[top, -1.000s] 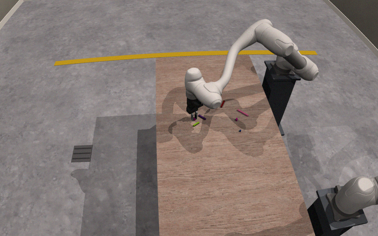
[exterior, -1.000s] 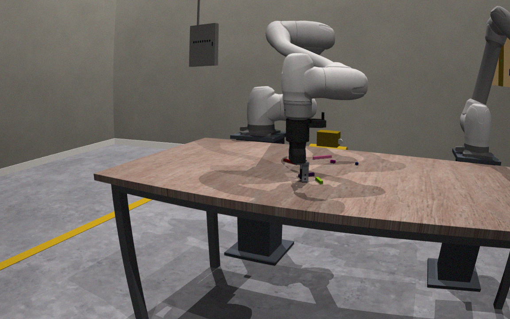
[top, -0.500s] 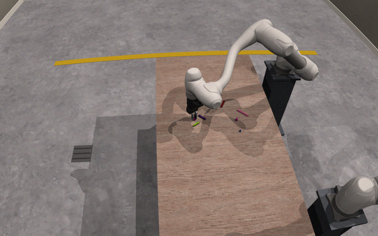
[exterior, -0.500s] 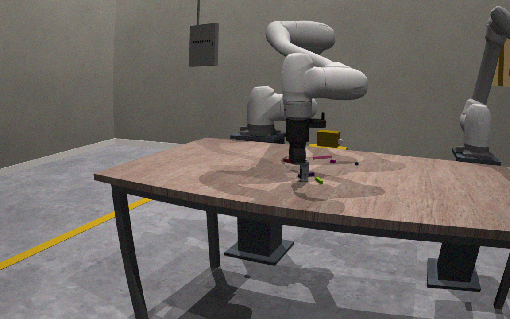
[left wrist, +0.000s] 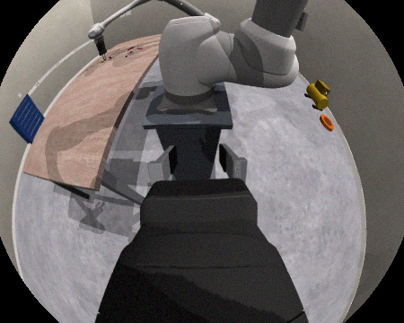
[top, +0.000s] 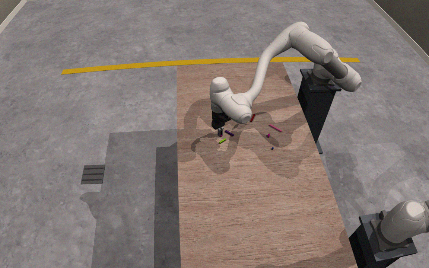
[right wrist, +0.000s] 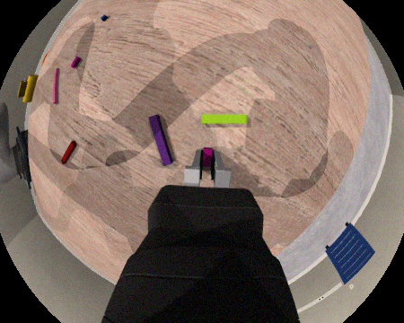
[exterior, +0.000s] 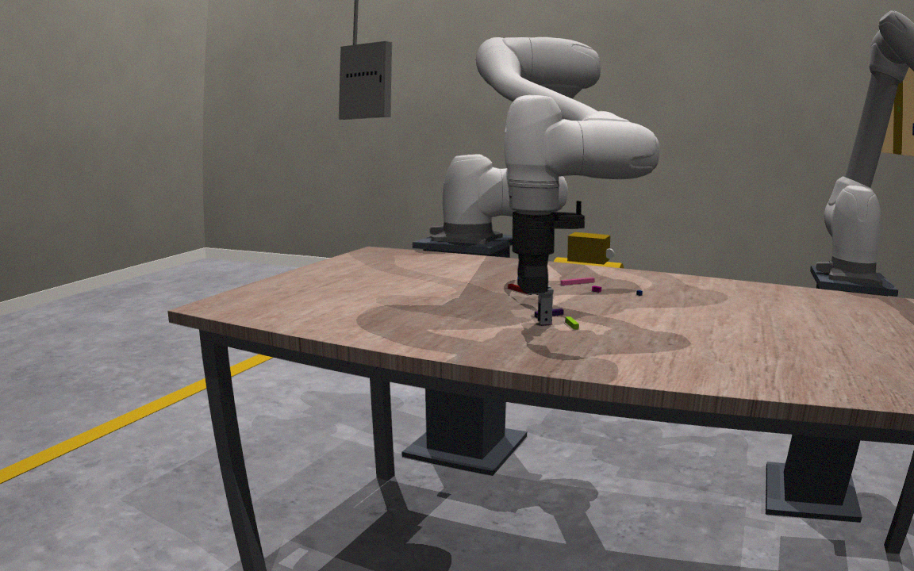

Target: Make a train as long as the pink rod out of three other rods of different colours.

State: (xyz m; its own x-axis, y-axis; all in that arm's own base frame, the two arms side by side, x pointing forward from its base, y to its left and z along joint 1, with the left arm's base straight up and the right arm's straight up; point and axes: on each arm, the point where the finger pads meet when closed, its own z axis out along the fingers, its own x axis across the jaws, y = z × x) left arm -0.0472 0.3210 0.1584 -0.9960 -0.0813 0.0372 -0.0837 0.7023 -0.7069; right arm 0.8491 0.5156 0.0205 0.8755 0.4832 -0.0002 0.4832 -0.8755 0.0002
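Right now my right hand is 5 cm to the right of the lime rod, 2 cm above it and 1 cm past it. The rest, counted from my right hand: red rod 22 cm behind, 13 cm to the right, 2 cm below; then blue rod 30 cm behind, 13 cm to the left, 2 cm below; then purple rod 6 cm behind, 2 cm below, 1 cm to the right.
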